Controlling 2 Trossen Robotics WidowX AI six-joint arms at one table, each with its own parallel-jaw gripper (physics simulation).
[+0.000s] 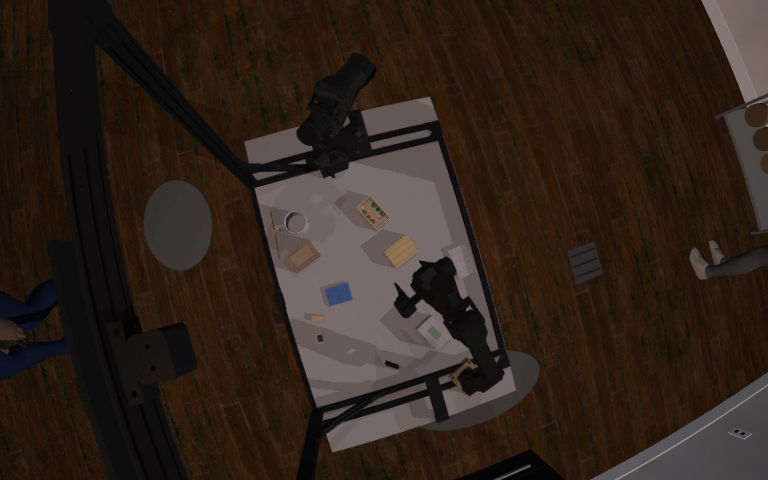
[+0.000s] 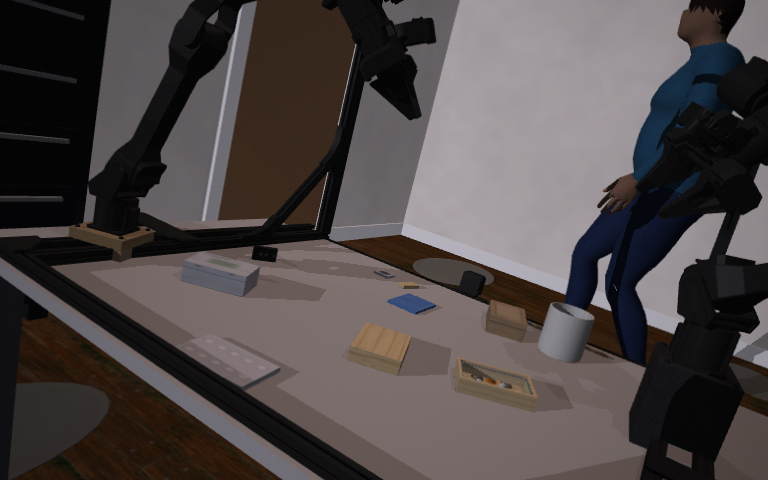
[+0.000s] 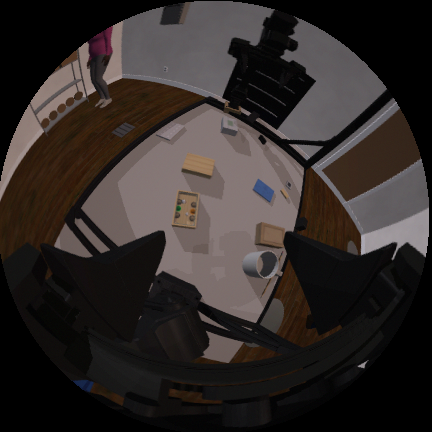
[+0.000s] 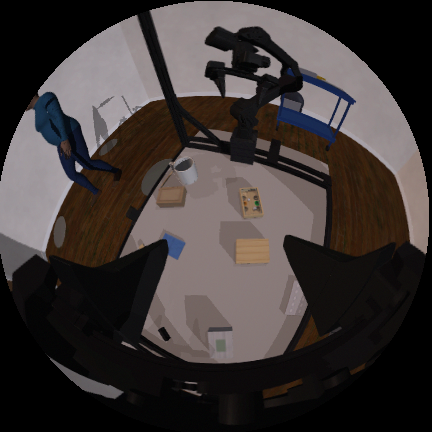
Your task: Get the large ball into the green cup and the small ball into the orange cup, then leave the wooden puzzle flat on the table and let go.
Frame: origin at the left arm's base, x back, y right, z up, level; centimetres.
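Seen in the pictures: left gripper, fingertip midpoint: [image 1: 344, 168] [image 2: 647, 202] [image 3: 226, 237] [image 4: 241, 100]; right gripper, fingertip midpoint: [image 1: 407, 272] [image 2: 416, 118] [image 3: 262, 80] [image 4: 226, 243]; left arm's base, link origin: [image 2: 696, 364] [image 3: 169, 306] [image 4: 244, 133]; right arm's base, link origin: [image 1: 467, 377] [image 2: 113, 228] [image 3: 232, 105].
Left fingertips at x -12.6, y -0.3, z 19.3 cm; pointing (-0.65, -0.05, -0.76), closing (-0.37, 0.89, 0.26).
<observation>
Pixels of each thing's middle, then the offset from my left fingertips to it. "*": a spot on its surface instead.
- wooden puzzle, body centre: [image 2: 493, 383] [image 3: 185, 208] [image 4: 250, 201] [image 1: 373, 212] dx -11.5, dy -6.6, dz -30.2 cm
- green cup, surface spot: [image 3: 178, 208] [image 4: 256, 198] [image 1: 376, 207] * dx -10.3, dy -8.3, dz -29.4 cm
- orange cup, surface spot: [image 3: 192, 211] [image 4: 244, 199] [image 1: 367, 214] * dx -11.4, dy -4.3, dz -29.4 cm
- slatted wooden box, body centre: [image 2: 380, 347] [image 4: 252, 250] [image 1: 401, 251] [image 3: 198, 165] dx -28.2, dy -10.5, dz -30.2 cm
- white mug, body centre: [image 2: 567, 328] [image 3: 263, 266] [image 1: 293, 224] [image 4: 182, 169] dx -4.9, dy +21.5, dz -26.6 cm
- brown box, body centre: [image 2: 505, 319] [image 1: 302, 256] [image 3: 270, 235] [image 4: 171, 196] dx -16.3, dy +22.8, dz -29.6 cm
- blue book, body centre: [image 2: 412, 303] [image 4: 170, 245] [image 1: 338, 294] [image 3: 263, 189] dx -33.7, dy +16.1, dz -31.1 cm
- grey box, body centre: [image 2: 221, 273] [image 4: 220, 342] [image 1: 433, 332] [image 3: 228, 125] dx -60.1, dy -9.8, dz -29.5 cm
- pale dotted slab, body centre: [image 2: 224, 360] [image 4: 298, 298] [image 1: 462, 261] [image 3: 170, 129] dx -40.6, dy -30.5, dz -31.0 cm
The wooden puzzle [image 1: 382, 222] [image 2: 492, 394] [image 3: 185, 226] [image 4: 252, 216], a small light tray, lies flat on the table. The green cup [image 1: 377, 210] [image 3: 178, 208] [image 4: 257, 203] and the orange cup [image 1: 368, 216] [image 3: 192, 211] [image 4: 245, 203] are inside it, among grey round spots. Small pale spots also show inside; which are the large and small ball is too small to tell. My left gripper [image 1: 330, 170] [image 2: 651, 202] [image 3: 226, 237] is open and empty, above the table end near its base. My right gripper [image 1: 408, 274] [image 2: 416, 116] [image 4: 226, 243] is open and empty, high above the table, away from the puzzle.
A slatted wooden box [image 1: 400, 251] [image 2: 379, 345] stands near the puzzle. A white mug [image 1: 296, 222] [image 2: 565, 333], brown box [image 1: 302, 255] and blue book [image 1: 338, 293] lie along one side. A grey box [image 2: 219, 274] and pale dotted slab [image 2: 229, 362] are farther off.
</observation>
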